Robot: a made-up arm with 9 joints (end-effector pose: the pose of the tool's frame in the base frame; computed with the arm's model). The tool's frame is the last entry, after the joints. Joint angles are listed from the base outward.
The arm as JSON. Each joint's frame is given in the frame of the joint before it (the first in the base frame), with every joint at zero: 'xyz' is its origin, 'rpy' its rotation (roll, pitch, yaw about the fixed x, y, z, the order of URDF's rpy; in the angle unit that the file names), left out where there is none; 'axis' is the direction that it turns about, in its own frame. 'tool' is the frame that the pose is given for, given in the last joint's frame.
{
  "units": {
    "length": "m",
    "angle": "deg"
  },
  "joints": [
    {
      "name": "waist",
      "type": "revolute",
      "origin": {
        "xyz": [
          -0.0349,
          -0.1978,
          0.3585
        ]
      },
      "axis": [
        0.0,
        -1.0,
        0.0
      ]
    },
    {
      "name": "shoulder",
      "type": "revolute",
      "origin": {
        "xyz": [
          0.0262,
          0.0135,
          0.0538
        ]
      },
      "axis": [
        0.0,
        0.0,
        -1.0
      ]
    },
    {
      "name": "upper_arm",
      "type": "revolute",
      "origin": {
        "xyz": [
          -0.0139,
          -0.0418,
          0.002
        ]
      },
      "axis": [
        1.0,
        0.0,
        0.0
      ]
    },
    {
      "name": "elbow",
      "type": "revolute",
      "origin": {
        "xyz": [
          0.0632,
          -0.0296,
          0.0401
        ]
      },
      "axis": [
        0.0,
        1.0,
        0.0
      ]
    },
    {
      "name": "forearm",
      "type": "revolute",
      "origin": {
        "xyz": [
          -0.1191,
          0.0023,
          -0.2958
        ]
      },
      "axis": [
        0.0,
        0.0,
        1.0
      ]
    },
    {
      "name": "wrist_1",
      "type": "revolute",
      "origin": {
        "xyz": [
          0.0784,
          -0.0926,
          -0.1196
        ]
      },
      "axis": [
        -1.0,
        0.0,
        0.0
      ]
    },
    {
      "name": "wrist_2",
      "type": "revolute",
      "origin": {
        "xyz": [
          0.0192,
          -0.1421,
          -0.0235
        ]
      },
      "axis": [
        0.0,
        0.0,
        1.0
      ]
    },
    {
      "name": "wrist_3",
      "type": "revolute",
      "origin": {
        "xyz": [
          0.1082,
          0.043,
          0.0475
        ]
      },
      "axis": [
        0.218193,
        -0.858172,
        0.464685
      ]
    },
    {
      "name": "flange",
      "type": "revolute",
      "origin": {
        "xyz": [
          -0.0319,
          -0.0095,
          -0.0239
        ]
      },
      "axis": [
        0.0,
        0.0,
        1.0
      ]
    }
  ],
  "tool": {
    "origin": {
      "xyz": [
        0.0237,
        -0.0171,
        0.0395
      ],
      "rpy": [
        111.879,
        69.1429,
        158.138
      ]
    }
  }
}
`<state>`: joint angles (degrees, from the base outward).
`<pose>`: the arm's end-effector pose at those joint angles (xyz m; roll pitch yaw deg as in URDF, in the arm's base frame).
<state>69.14 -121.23 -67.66 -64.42 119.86 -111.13 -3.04 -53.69 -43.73</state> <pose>0.1830 0.3744 0.2597 -13.28 -42.30 -146.23</pose>
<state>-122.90 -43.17 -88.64 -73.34 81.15 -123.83 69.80 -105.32 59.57</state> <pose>-0.2816 0.0481 -0.0215 107.17 80.57 74.71</pose>
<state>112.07 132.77 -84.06 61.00 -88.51 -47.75 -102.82 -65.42 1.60</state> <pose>-0.4168 0.2456 0.7664 153.74 80.70 -113.09</pose>
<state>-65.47 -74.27 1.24 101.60 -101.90 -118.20 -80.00 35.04 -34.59</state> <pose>0.3193 -0.7564 0.4560 -116.81 62.59 -179.74</pose>
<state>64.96 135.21 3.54 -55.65 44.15 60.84 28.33 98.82 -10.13</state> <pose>-0.1335 -0.4494 0.1271 -88.49 38.46 -73.61</pose>
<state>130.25 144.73 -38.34 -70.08 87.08 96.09 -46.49 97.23 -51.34</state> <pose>0.1124 -0.3316 0.3247 -56.63 -24.93 -83.12</pose>
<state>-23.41 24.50 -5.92 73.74 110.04 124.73 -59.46 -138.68 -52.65</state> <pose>-0.0817 0.0240 0.6858 -120.23 20.07 134.82</pose>
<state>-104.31 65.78 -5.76 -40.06 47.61 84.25 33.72 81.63 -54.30</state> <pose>-0.1785 -0.4858 0.2352 108.60 -4.99 -122.56</pose>
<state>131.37 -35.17 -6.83 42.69 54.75 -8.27 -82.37 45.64 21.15</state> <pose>0.1684 -0.3873 0.6604 -84.05 -15.86 -17.97</pose>
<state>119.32 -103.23 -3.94 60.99 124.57 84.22 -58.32 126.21 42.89</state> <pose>-0.1033 -0.4009 0.2515 -57.79 78.39 -111.29</pose>
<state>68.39 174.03 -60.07 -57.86 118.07 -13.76 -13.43 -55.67 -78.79</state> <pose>0.0591 -0.1703 -0.0482 -162.05 20.80 120.19</pose>
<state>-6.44 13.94 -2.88 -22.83 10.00 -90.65 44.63 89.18 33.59</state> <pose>0.1834 -0.4243 0.0236 -93.71 -51.19 86.25</pose>
